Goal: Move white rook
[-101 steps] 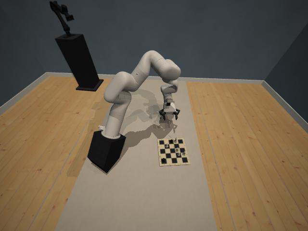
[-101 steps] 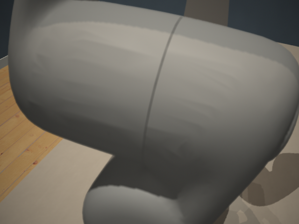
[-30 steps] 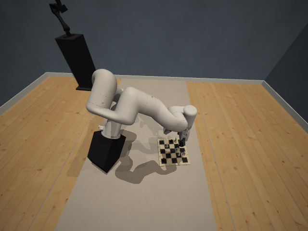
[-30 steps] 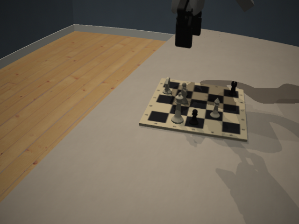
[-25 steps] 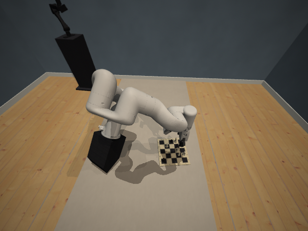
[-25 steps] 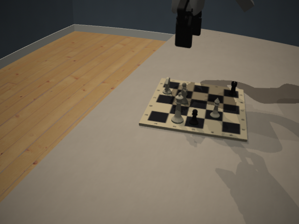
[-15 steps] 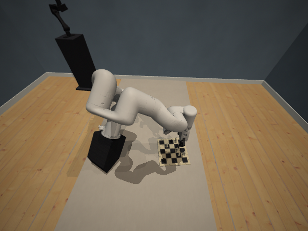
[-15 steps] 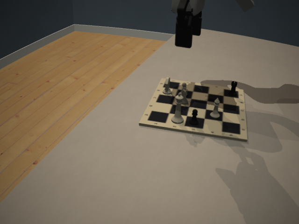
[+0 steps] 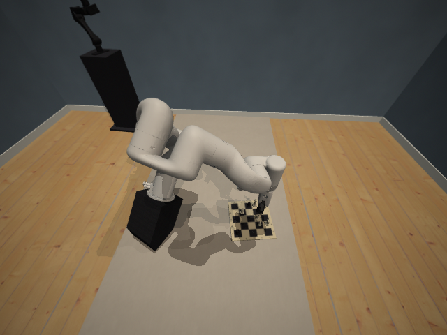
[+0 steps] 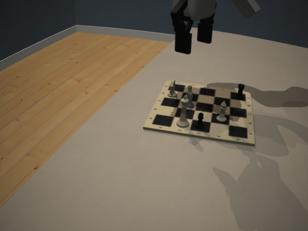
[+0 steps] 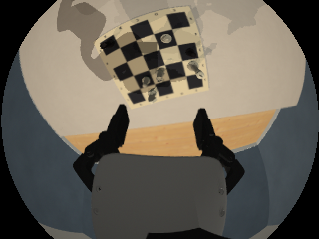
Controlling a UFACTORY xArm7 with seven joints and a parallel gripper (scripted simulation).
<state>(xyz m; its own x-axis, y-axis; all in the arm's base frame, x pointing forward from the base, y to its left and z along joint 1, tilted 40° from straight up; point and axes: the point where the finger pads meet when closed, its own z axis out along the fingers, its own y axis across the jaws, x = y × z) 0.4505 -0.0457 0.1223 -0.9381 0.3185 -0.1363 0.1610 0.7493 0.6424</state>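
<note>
The white rook lies 130 mm below my hand. Round my hand: tall white piece 10 mm behind, 70 mm to the left, 120 mm below; then white pawn 10 mm ahead, 40 mm to the right, 130 mm below; then chessboard 30 mm behind, 10 mm to the right, 150 mm below.
</note>
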